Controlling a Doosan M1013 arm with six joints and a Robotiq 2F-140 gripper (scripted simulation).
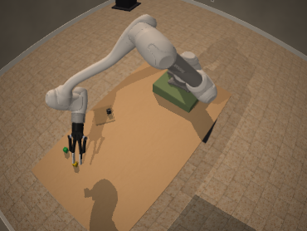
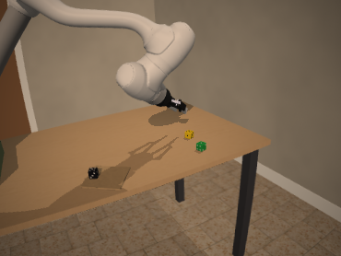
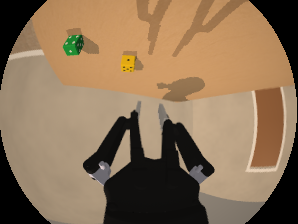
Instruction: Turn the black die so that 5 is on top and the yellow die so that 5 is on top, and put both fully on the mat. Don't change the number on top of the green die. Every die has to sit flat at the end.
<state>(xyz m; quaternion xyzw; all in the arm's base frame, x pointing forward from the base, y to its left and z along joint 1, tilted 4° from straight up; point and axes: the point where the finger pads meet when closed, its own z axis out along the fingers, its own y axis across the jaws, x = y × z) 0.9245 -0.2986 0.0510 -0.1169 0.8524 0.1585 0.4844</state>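
Now: the yellow die 11 cm below my hand, 5 cm to the right of it and 1 cm ahead of it. The rest, counted from my hand: black die (45 cm behind, 11 cm below, 7 cm to the right); then mat (42 cm behind, 13 cm below, 9 cm to the right); then green die (17 cm to the right, 11 cm below, 3 cm behind).
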